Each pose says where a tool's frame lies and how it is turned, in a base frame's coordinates. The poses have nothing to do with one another.
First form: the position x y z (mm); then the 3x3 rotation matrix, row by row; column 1 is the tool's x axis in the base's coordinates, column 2 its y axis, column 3 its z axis. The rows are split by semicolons.
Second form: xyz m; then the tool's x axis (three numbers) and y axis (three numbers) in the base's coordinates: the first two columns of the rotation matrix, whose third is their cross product. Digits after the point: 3 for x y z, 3 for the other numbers.
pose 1, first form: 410, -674, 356; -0.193, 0.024, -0.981; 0.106, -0.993, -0.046; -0.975, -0.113, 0.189
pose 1, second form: 0.410, -0.674, 0.356, -0.193, 0.106, -0.975, 0.024, -0.993, -0.113
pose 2, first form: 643, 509, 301; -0.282, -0.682, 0.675; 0.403, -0.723, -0.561; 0.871, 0.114, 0.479
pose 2, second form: 0.643, 0.509, 0.301, -0.282, 0.403, 0.871, -0.682, -0.723, 0.114
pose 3, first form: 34, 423, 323; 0.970, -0.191, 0.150; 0.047, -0.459, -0.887; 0.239, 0.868, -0.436
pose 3, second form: 0.034, 0.423, 0.323, 0.970, 0.047, 0.239, -0.191, -0.459, 0.868
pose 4, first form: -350, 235, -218; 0.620, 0.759, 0.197; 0.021, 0.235, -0.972; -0.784, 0.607, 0.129
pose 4, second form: -0.350, 0.235, -0.218, 0.620, 0.021, -0.784, 0.759, 0.235, 0.607
